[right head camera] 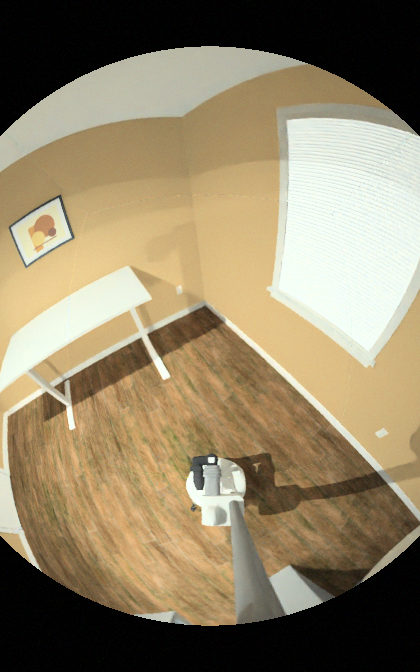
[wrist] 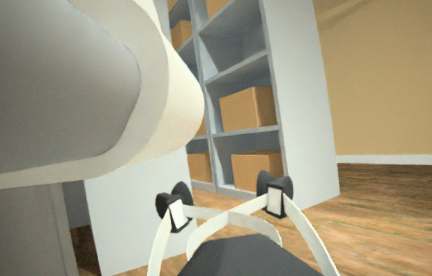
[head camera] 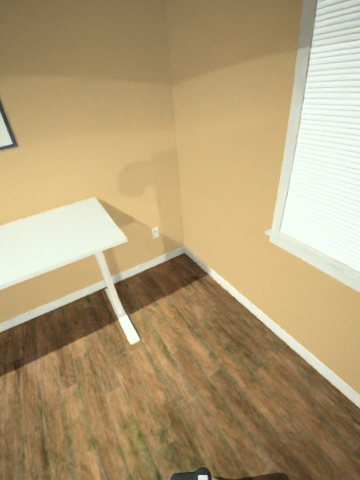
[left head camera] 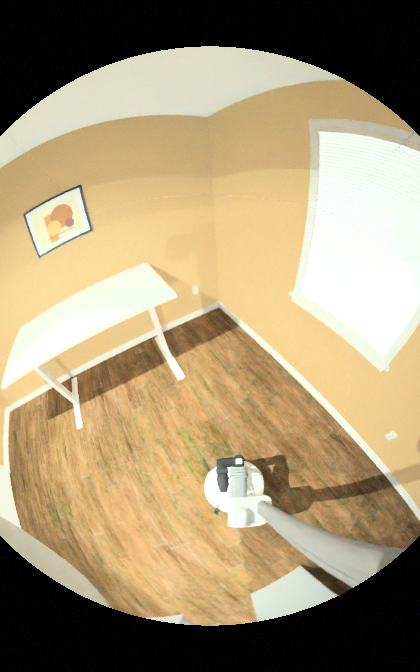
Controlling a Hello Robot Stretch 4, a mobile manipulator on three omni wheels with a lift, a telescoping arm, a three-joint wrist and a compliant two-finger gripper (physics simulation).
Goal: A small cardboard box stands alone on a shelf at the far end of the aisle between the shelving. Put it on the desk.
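Frame: origin at the robot's base, x right, y ahead, z up, level; centimetres.
Where they show: gripper, fingertip midpoint: (wrist: 223,192).
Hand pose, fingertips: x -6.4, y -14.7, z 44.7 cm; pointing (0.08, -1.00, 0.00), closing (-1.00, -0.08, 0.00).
Note:
After its pixels a point has its place.
The white desk (head camera: 60,235) @(x -76.6, y 111.5, z 92.3 cm) (left head camera: 110,305) (right head camera: 85,310) stands against the tan wall, left of the room corner, and its top is bare where it shows. My gripper (wrist: 223,192) @(x -6.4, y -14.7, z 44.7 cm) is open, with its two dark fingertips apart and no object between them. In the wrist view, a grey-white shelving unit (wrist: 305,100) @(x -55.2, y -158.4, z 63.1 cm) stands beyond the fingers. It holds several cardboard boxes, among them one on a middle shelf (wrist: 247,109) @(x -19.5, y -176.2, z 63.7 cm) and one on the lowest shelf (wrist: 257,167) @(x -20.9, y -174.1, z 23.4 cm). I cannot tell whether the small box that stands alone is among them.
Another pale upright panel (wrist: 137,215) @(x 37.4, y -99.0, z 20.0 cm) stands nearer, at the lower left of the wrist view. A window (head camera: 325,140) @(x 60.7, y 106.9, z 135.9 cm) (left head camera: 365,225) (right head camera: 340,225) is in the right wall. A framed picture (left head camera: 59,221) (right head camera: 42,231) hangs above the desk. The desk's near foot (head camera: 129,329) extends onto the wooden floor.

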